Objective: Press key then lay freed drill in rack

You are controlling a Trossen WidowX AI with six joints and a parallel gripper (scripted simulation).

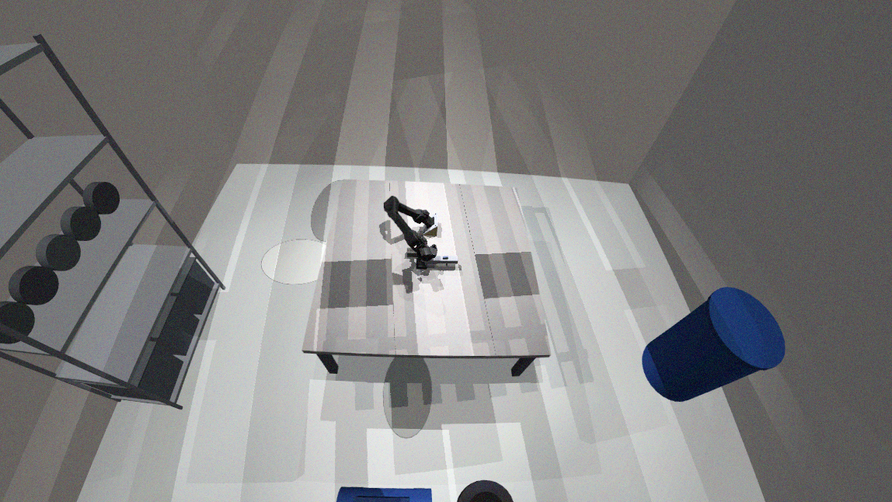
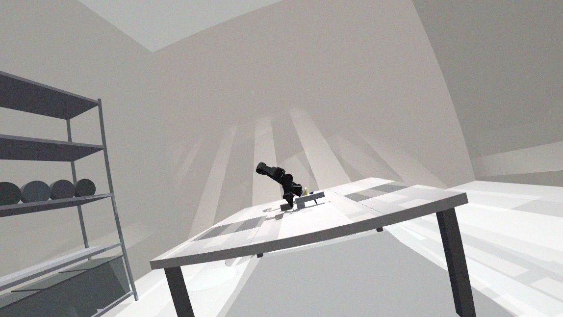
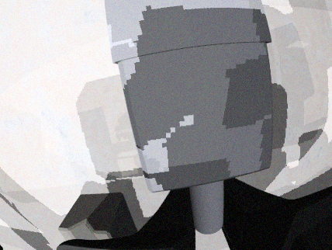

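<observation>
Right now my gripper tip is 50 mm to the right of the drill and 30 mm below it. Round my gripper tip: rack 80 mm behind, 50 mm to the right; then grey housing 110 mm to the left, 30 mm above.
</observation>
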